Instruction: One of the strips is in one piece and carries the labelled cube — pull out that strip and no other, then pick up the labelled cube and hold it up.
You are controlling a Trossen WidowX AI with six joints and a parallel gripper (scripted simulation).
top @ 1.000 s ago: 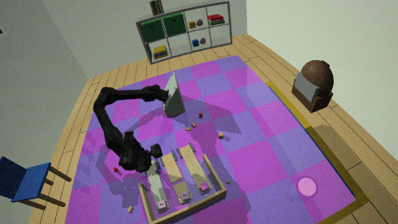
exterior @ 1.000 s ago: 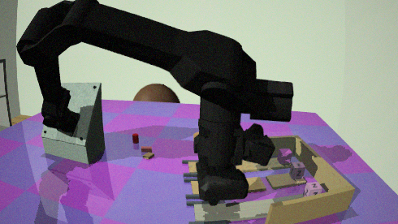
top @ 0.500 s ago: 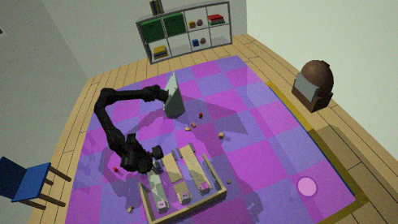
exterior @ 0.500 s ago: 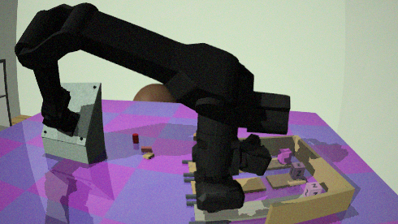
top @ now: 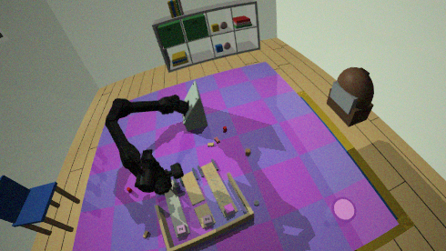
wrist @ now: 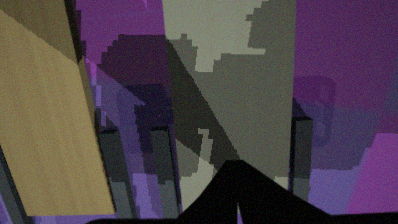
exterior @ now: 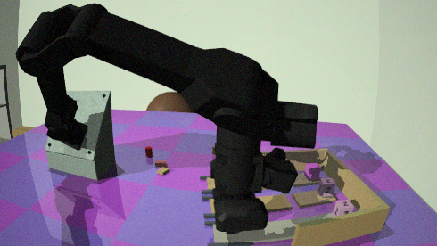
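Now: the strip 9 cm ahead of my gripper tip and 3 cm to the left of it.
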